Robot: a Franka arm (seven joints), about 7 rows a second.
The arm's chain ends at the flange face. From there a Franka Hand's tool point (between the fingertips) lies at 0.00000 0.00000 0.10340 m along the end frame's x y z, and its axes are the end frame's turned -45 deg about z.
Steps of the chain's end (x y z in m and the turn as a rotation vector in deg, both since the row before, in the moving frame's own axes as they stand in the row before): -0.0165, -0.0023, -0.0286, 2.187, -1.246, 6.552; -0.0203, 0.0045, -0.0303, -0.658, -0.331, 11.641; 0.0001, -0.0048, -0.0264, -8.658, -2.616, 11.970; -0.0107, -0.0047, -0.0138, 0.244, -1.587, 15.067; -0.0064, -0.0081, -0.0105, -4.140, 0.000, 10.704; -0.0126, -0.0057, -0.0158, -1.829, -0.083, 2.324
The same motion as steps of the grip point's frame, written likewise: -0.0086, -0.0176, -0.0287, 2.427, 0.665, 6.552; -0.0188, -0.0109, -0.0303, -0.231, -0.699, 11.641; -0.0116, 0.0028, -0.0277, -4.272, -7.972, 11.970; -0.0056, -0.0134, -0.0138, 1.295, -0.950, 15.067; -0.0045, -0.0055, -0.0108, -2.927, -2.927, 10.704; -0.0074, -0.0108, -0.0159, -1.235, -1.352, 2.324
